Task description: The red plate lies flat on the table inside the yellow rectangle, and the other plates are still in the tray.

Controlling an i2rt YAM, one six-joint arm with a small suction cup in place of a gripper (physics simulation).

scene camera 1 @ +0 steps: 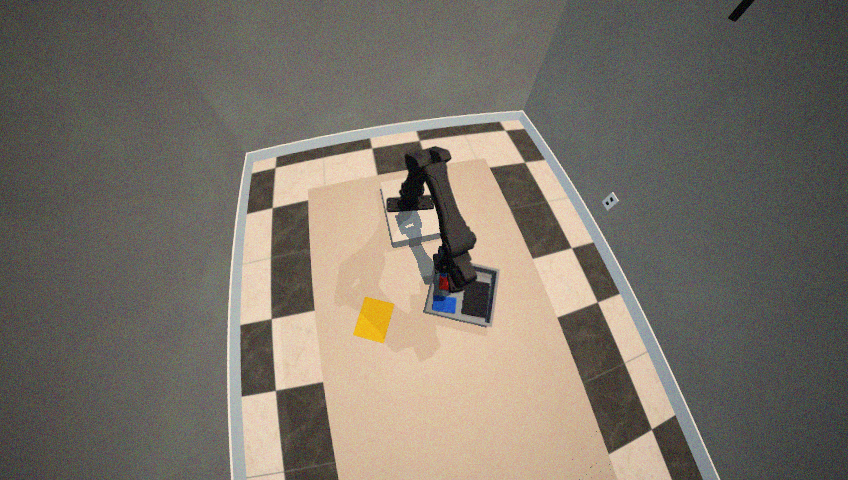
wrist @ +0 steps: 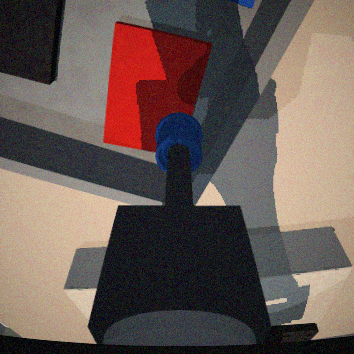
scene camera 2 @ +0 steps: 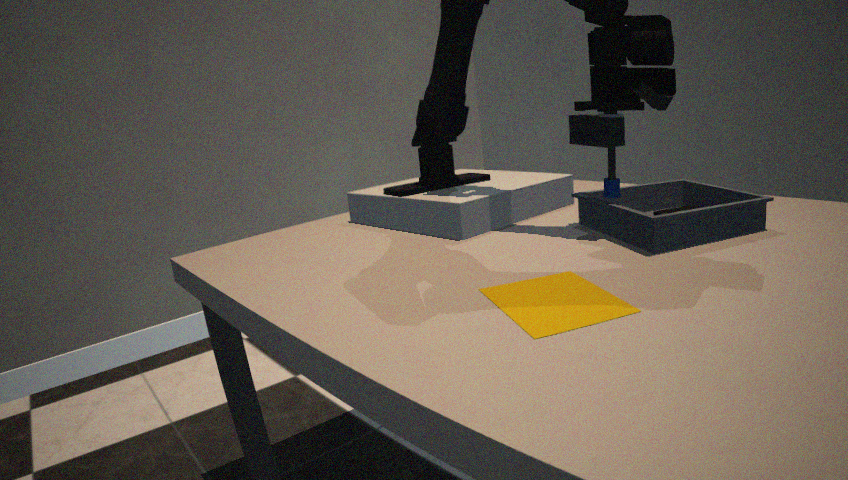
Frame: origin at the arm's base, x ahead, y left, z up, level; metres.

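Seen in the pictures: hand, tool point: (scene camera 1: 443,273) (wrist: 178,133) (scene camera 2: 611,196); arm's base, link origin: (scene camera 1: 410,204) (scene camera 2: 438,186).
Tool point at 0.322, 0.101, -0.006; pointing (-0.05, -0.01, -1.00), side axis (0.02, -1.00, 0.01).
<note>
Pixels of each thing's top centre, then the offset from my tool point to it, as dx, dy, dz. "spot": a spot on its surface instead. Level surfaces: height alone.
- red plate, top centre: (wrist: 151,98) (scene camera 1: 447,278) +0.007, +0.019, -0.040
- grey tray, top centre: (wrist: 45,13) (scene camera 2: 671,194) (scene camera 1: 464,289) +0.069, +0.068, -0.002
- blue plate, top centre: (scene camera 1: 444,304) +0.107, -0.009, -0.039
- black plate, top centre: (scene camera 1: 476,297) +0.098, +0.117, -0.038
- filled yellow rectangle, surface spot: (scene camera 2: 553,303) (scene camera 1: 371,320) spot: +0.142, -0.285, -0.051
- table, surface height: dz -0.052
The red plate (scene camera 1: 443,283) (wrist: 132,75) lies flat in the grey tray (scene camera 1: 495,291) (scene camera 2: 708,228) (wrist: 75,152), near a corner. The blue plate (scene camera 1: 443,305) (wrist: 246,2) and the black plate (scene camera 1: 477,299) (wrist: 27,40) also lie in the tray. The filled yellow rectangle (scene camera 1: 373,320) (scene camera 2: 553,303) is flat on the table with no plate on it. My gripper, a blue suction cup (scene camera 2: 611,187) (wrist: 178,135), is open and carries nothing. It points down at about the tray's rim height, and overlaps the red plate's near edge in the wrist view. The arm partly hides the tray in scene camera 1.
The arm stands on a white block (scene camera 1: 395,228) (scene camera 2: 404,211) (wrist: 310,250) beside the tray. The tray's raised walls stand close to the red plate on two sides. The arm's shadow falls across the table (scene camera 1: 476,404) and part of the yellow rectangle.
</note>
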